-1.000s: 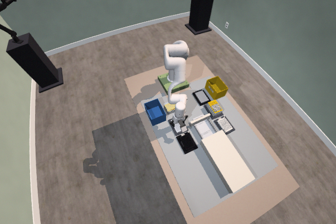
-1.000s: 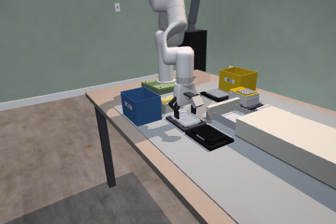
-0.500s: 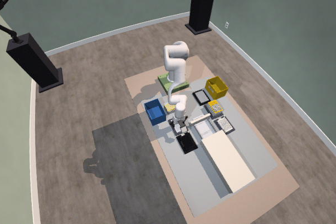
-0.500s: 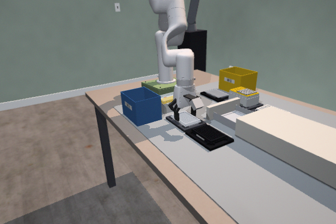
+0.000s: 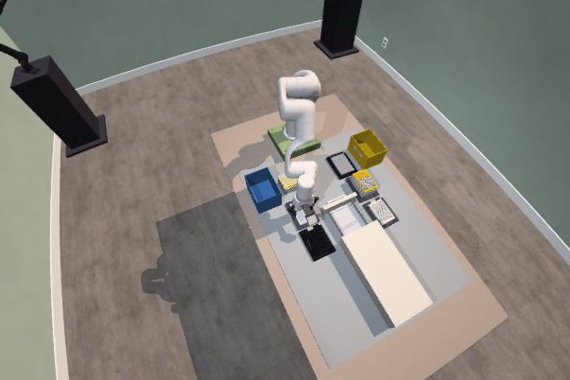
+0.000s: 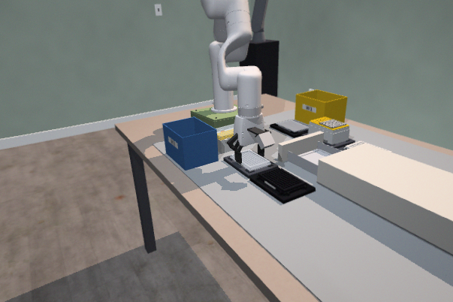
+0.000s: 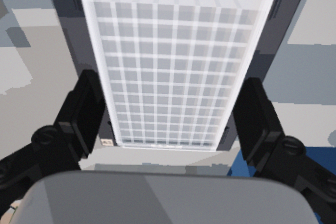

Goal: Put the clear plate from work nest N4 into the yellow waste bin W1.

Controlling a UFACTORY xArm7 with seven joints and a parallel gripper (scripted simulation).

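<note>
Now: the clear plate 10 mm below my hand. From my hand the other things lie so: black plate: 170 mm ahead, 10 mm to the right, 10 mm below; then blue bin: 180 mm behind, 140 mm to the right, 10 mm above; then drawer: 190 mm to the left, 150 mm ahead, 10 mm below.
</note>
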